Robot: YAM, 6 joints.
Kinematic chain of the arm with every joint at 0, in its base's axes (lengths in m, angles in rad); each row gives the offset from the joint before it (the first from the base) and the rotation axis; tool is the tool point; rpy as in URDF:
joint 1: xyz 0 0 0.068 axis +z
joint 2: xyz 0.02 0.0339 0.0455 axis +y
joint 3: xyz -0.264 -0.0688 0 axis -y
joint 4: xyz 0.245 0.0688 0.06 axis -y
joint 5: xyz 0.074 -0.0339 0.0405 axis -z
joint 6: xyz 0.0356 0 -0.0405 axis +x
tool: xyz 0 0 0 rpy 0 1.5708 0
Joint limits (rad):
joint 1: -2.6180..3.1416
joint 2: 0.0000..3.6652
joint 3: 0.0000..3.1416
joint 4: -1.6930..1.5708
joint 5: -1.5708..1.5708
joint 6: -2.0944..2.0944
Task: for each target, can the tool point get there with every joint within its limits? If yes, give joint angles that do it. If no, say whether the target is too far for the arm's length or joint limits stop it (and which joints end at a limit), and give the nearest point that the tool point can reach.
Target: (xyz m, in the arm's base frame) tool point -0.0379 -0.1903 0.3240
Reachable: yes | joints -1.6460 0.9555 0.9435 -0.6527 0.7224 0.0454
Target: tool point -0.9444 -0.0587 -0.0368
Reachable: no: too far | nearest point -0.6372 -0.0060 0.0131 | short by 0.316 m
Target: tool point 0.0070 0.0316 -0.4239
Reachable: no: joint limits stop it (at a limit: joint 2) | nearest point 0.0169 0.0765 -0.3378 | short by 0.098 m
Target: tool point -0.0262 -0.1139 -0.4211
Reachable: no: joint limits stop it (at a limit: joint 2) | nearest point -0.0305 -0.1326 -0.3624 | short by 0.062 m
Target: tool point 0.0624 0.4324 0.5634
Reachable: yes | joints 1.4385 2.2993 2.7001 0.8057 0.1370 -0.9116
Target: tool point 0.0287 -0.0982 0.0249
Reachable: yes | joints -1.5443 2.3576 0.4967 -1.0429 -0.8229 -0.5850
